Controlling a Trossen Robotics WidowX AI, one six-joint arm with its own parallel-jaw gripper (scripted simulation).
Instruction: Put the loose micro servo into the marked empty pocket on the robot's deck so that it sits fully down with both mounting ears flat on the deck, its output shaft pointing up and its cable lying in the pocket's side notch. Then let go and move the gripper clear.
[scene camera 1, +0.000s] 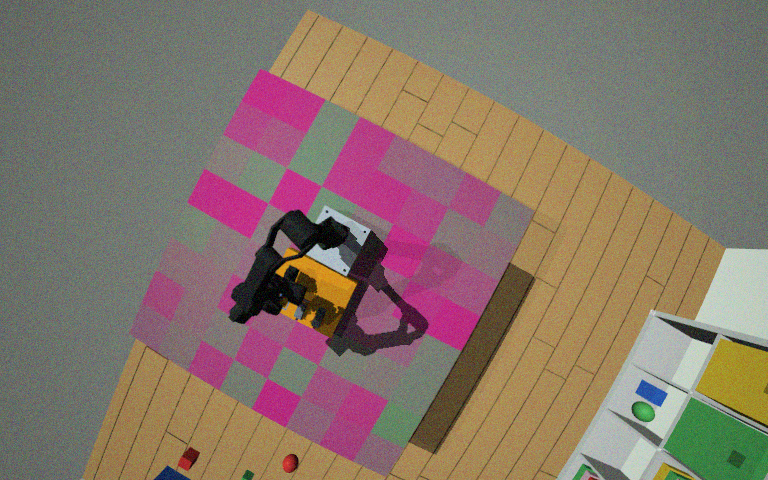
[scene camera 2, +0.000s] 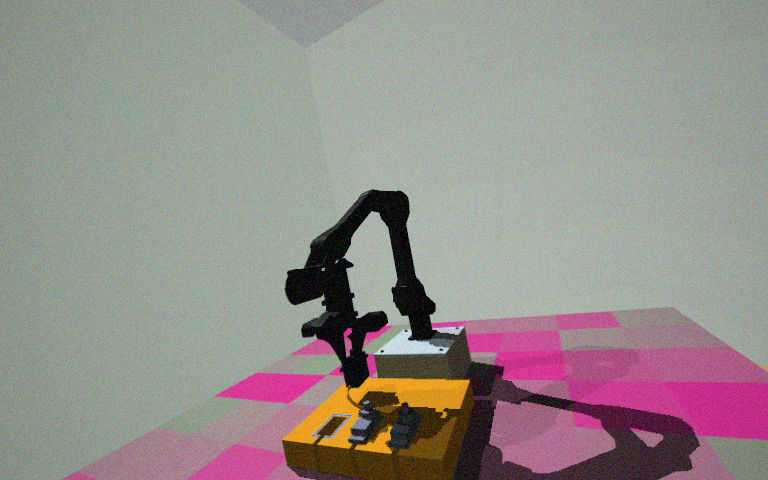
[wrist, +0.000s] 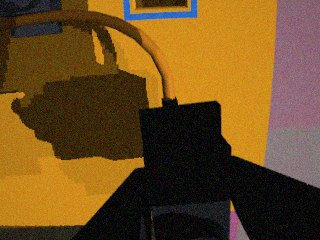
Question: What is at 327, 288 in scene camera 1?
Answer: A deck.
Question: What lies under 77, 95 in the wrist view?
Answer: A deck.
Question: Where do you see the gripper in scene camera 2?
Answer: At 351, 363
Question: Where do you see the gripper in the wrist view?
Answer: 185, 172
